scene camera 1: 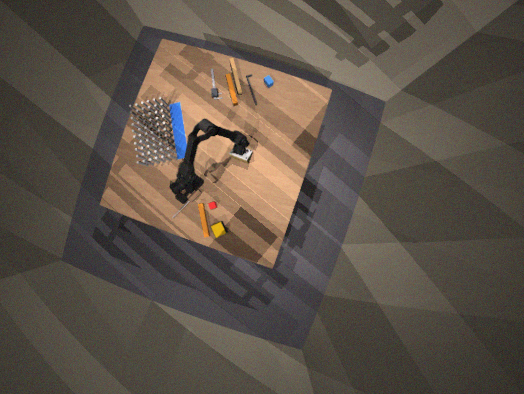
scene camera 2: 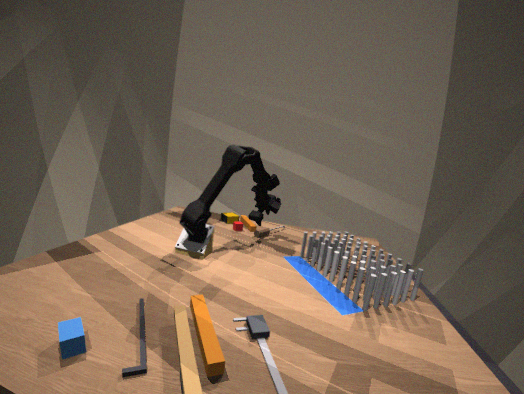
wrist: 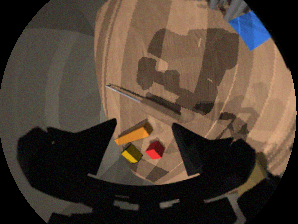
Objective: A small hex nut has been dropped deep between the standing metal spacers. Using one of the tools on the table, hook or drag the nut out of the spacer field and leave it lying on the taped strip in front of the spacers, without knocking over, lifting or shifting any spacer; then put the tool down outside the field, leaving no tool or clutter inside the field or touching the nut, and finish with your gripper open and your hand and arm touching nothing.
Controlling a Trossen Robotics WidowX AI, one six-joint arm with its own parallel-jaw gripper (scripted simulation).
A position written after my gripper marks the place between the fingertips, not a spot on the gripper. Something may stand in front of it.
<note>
My gripper (wrist: 145, 123) is open and holds nothing. Further things: a blue cube (scene camera 2: 71, 334) and a blue taped strip (scene camera 2: 344, 305).
The wrist view does not show the blue cube: it is out of frame.
</note>
